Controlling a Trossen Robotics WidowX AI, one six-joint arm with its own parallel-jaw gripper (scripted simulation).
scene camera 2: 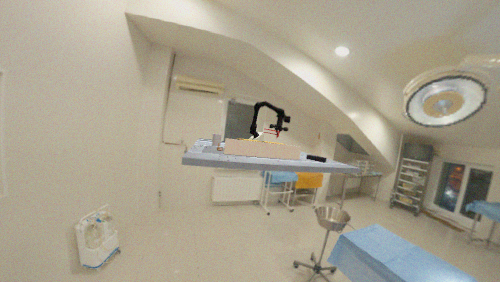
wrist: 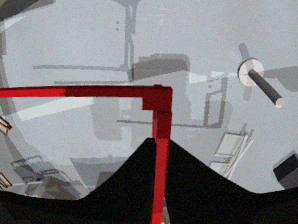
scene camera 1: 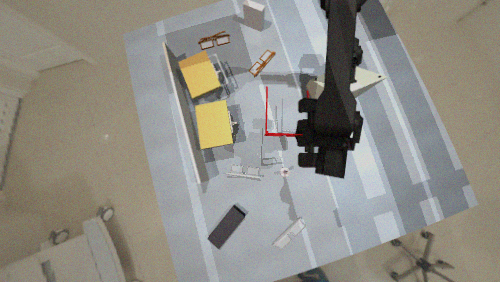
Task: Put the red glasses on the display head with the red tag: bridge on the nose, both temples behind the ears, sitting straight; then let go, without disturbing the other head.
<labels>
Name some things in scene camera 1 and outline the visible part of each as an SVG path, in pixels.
My gripper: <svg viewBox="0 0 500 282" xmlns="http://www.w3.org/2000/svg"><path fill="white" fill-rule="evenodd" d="M302 98L298 102L298 111L300 113L308 112L308 119L298 120L295 134L303 134L303 136L296 135L295 137L298 146L305 147L305 152L308 153L299 153L298 165L303 168L315 168L317 153L314 153L315 146L312 146L310 117L312 110L315 110L317 99Z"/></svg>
A dark case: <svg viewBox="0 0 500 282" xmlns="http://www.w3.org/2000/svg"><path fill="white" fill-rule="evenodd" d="M235 204L207 239L218 249L224 245L227 238L245 217L245 213Z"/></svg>
</labels>
